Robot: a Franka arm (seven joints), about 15 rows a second.
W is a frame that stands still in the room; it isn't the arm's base.
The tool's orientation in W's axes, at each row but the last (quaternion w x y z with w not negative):
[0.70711 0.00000 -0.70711 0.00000]
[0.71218 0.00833 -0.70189 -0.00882]
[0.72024 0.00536 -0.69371 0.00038]
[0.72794 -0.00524 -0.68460 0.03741]
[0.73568 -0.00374 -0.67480 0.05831]
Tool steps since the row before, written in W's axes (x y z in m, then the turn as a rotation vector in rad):
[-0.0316 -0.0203 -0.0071 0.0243 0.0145 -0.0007]
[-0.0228 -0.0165 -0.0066 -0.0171 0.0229 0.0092]
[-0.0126 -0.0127 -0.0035 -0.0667 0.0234 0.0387]
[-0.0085 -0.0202 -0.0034 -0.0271 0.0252 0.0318]
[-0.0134 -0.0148 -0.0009 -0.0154 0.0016 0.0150]
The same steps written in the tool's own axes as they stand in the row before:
[-0.0071 -0.0203 0.0316 -0.0007 0.0145 -0.0243]
[-0.0065 -0.0167 0.0227 0.0084 0.0231 0.0172]
[-0.0039 -0.0126 0.0126 0.0360 0.0242 0.0679]
[-0.0051 -0.0195 0.0091 0.0316 0.0245 0.0279]
[-0.0033 -0.0135 0.0143 0.0138 0.0016 0.0165]

